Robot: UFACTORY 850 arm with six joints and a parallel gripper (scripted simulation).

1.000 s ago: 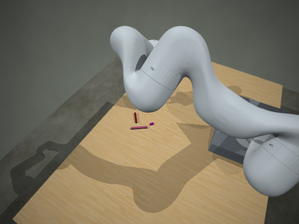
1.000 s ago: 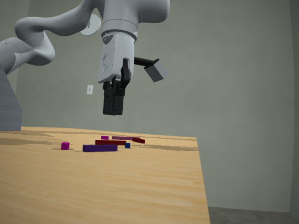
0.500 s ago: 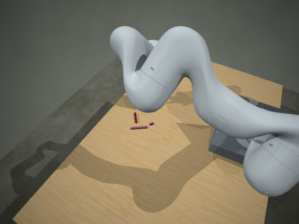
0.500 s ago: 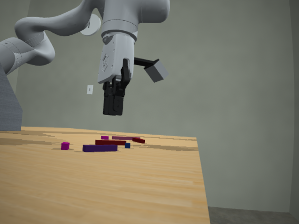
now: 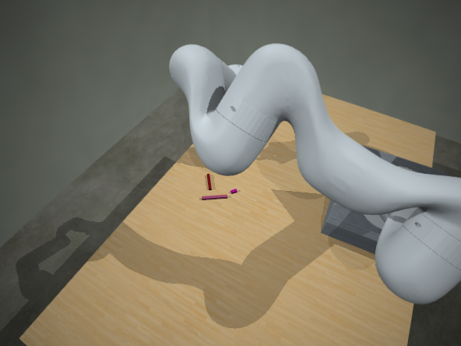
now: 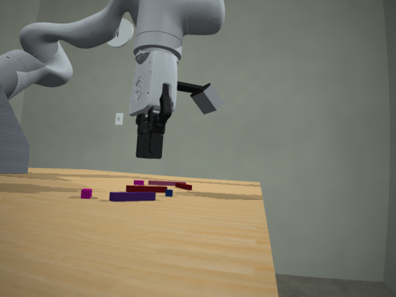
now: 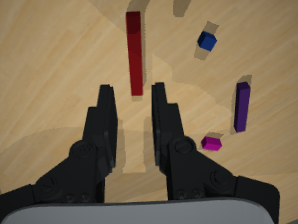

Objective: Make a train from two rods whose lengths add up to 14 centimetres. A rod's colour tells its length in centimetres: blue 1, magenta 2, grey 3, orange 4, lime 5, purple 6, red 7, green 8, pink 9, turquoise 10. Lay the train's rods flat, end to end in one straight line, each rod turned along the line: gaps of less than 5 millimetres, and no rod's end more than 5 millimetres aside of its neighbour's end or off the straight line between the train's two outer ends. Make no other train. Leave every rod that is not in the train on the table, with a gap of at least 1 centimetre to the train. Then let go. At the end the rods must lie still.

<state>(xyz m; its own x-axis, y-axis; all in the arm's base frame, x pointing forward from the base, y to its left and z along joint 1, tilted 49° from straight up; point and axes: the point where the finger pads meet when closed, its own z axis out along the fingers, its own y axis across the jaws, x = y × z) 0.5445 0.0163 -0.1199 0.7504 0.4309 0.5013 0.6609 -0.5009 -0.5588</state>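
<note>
Now: hand 50 mm short of the blue cube, 30 mm to the left of it and 70 mm above it. From my hand the other things lie so: pink rod 10 mm behind, 190 mm to the left, 70 mm below; purple rod 20 mm ahead, 120 mm to the right, 70 mm below; red rod 40 mm ahead, 140 mm to the left, 70 mm below.
</note>
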